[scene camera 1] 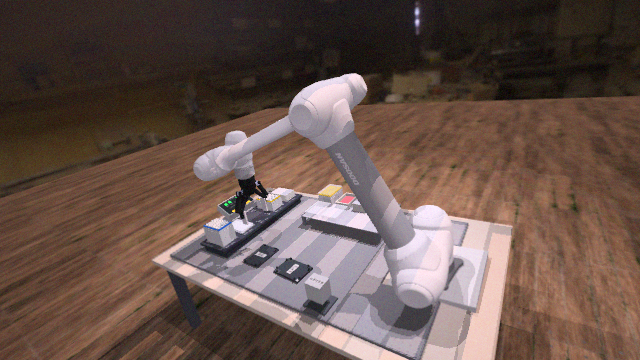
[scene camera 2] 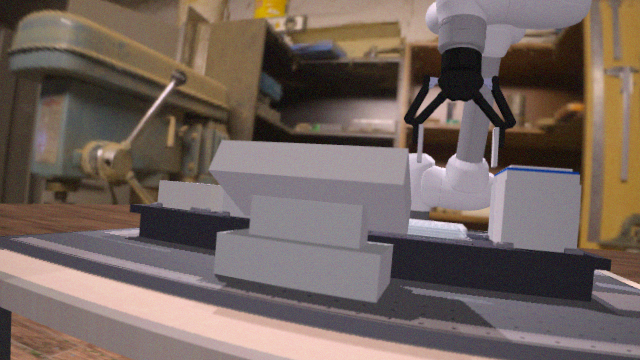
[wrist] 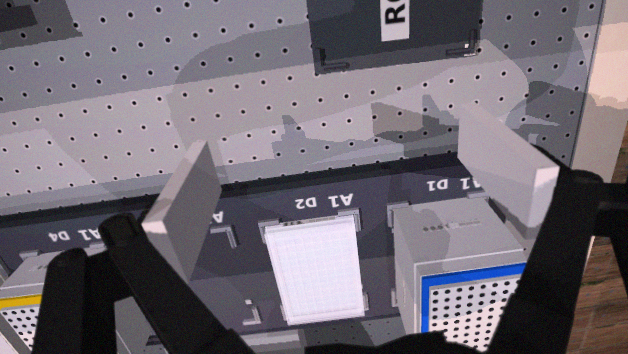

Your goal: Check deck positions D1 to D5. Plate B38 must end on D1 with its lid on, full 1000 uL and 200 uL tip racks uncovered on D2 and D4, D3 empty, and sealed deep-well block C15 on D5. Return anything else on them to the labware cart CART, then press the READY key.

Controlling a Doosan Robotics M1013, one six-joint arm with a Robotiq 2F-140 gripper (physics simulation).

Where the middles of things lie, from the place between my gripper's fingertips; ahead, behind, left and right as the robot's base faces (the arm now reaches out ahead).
I see the RG plate (wrist: 340,43) 16 cm below my hand, 6 cm to the left of it and 6 cm behind it. Also, from my hand: READY box (scene camera 1: 318,290) (50 cm behind, 12 cm below, 11 cm to the left); then dark rack (scene camera 2: 537,208) (17 cm ahead, 12 cm to the left, 7 cm below).
